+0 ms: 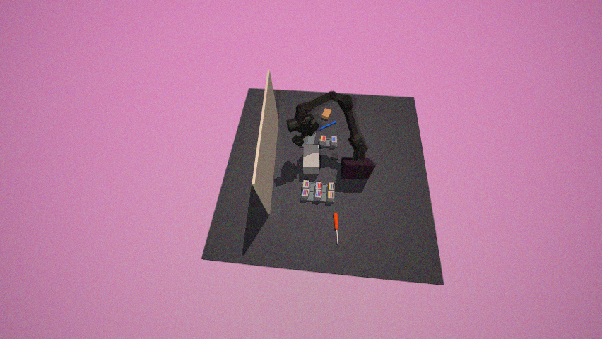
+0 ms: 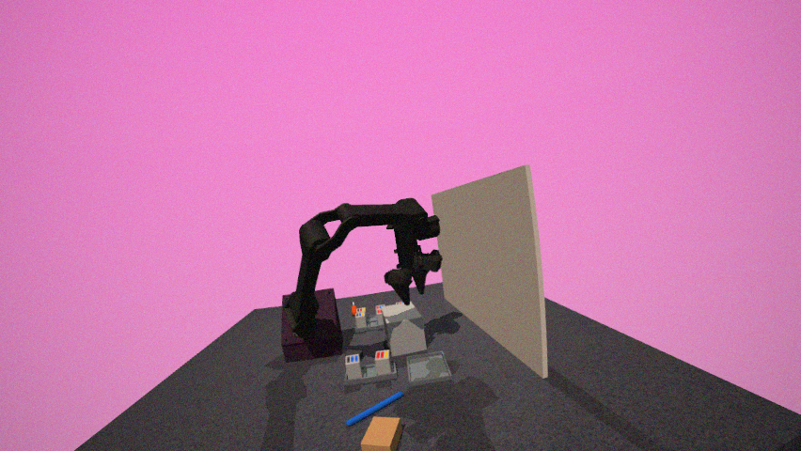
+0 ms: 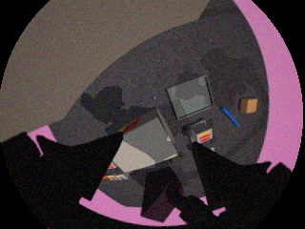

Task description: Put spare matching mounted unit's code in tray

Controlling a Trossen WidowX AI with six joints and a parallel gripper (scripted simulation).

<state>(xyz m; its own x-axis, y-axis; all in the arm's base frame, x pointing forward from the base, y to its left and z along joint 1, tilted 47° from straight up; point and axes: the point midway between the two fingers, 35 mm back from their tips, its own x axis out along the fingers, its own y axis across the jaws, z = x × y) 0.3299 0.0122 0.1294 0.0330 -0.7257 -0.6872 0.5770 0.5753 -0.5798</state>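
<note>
The grey spare lies 11 cm behind my gripper tip, 9 cm to the right of it and 11 cm below it. Round my gripper tip: white mounted unit (4 cm behind, 8 cm to the left, 10 cm below); grey rimmed tray (1 cm behind, 11 cm to the right, 15 cm below); beige wall panel (21 cm ahead, 8 cm to the left, 7 cm above).
</note>
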